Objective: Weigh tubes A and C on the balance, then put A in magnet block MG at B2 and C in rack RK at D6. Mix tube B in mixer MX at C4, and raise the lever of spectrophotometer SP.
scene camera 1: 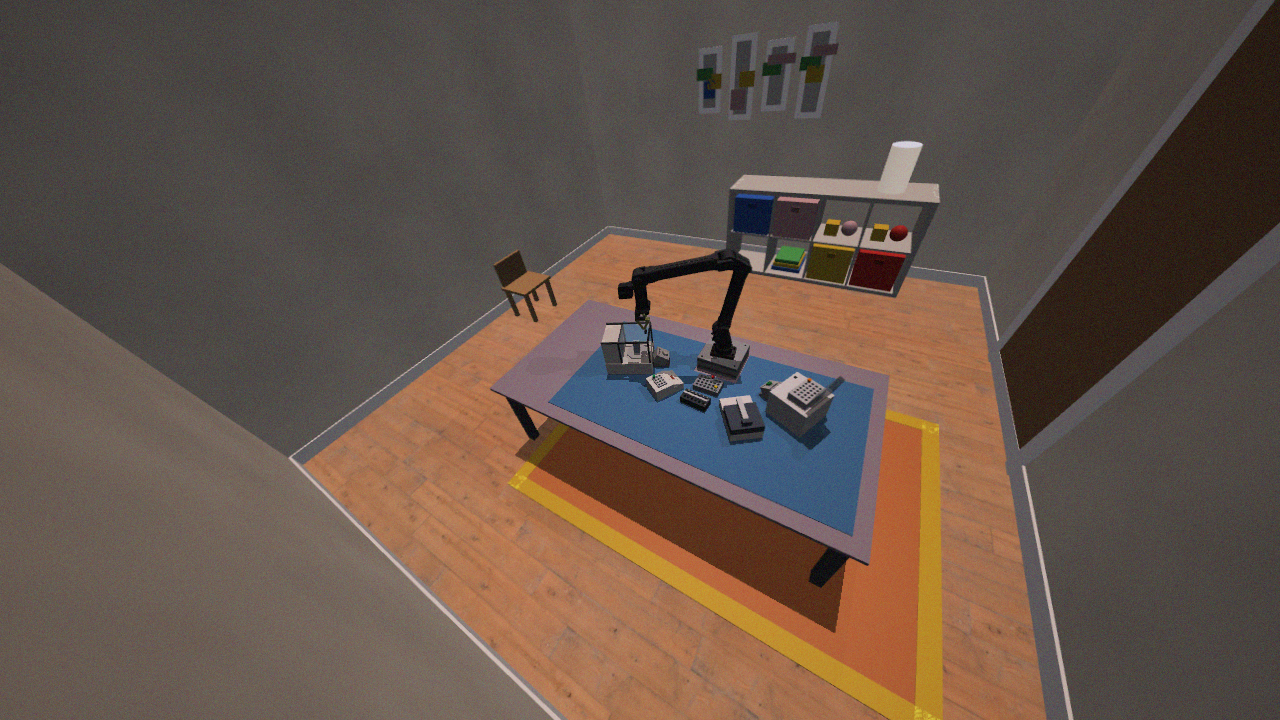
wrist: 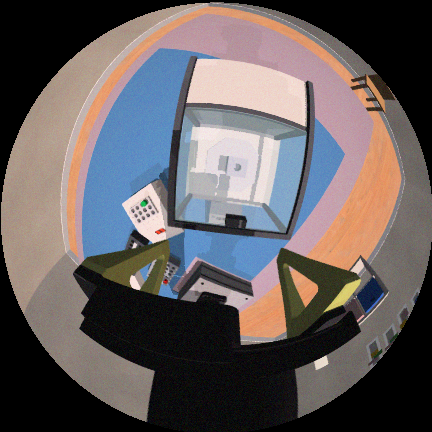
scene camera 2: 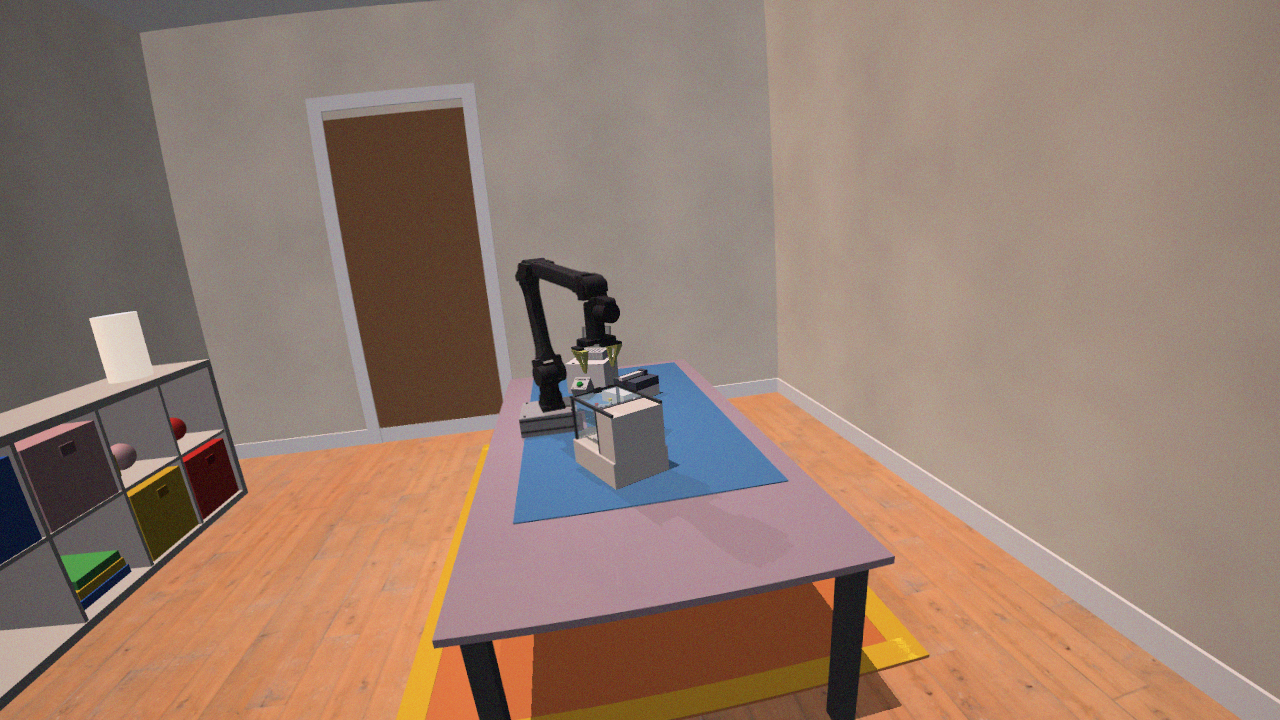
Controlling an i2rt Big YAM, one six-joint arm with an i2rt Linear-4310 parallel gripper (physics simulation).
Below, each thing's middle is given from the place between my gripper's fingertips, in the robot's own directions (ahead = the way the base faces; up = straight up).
The balance (scene camera 2: 619, 432) is 10 mm ahead of my hand, 100 mm to the right of it and 160 mm below it.
